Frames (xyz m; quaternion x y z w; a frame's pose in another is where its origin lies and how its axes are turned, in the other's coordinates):
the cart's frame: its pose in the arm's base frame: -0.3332 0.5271 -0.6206 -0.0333 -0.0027 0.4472 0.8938
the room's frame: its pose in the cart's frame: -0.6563 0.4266 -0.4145 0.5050 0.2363 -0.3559 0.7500
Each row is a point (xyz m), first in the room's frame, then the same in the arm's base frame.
Working: the room's frame: its pose in the arm's base frame: -1.0536 0.2337 -1.0442 0.3217 0.4232 0.0108 0.8470

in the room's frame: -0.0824 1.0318 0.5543
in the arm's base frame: -0.4433 0.7308 -0.1730
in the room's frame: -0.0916 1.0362 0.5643
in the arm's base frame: -0.4408 0.7262 -0.1597
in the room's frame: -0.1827 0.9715 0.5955
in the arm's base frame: -0.4931 0.6318 -0.1173
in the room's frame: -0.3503 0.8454 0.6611
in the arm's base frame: -0.5852 0.4479 -0.0397
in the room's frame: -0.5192 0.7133 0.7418
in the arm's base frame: -0.6687 0.2509 0.0421
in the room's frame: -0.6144 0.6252 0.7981
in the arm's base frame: -0.7114 0.1232 0.0854
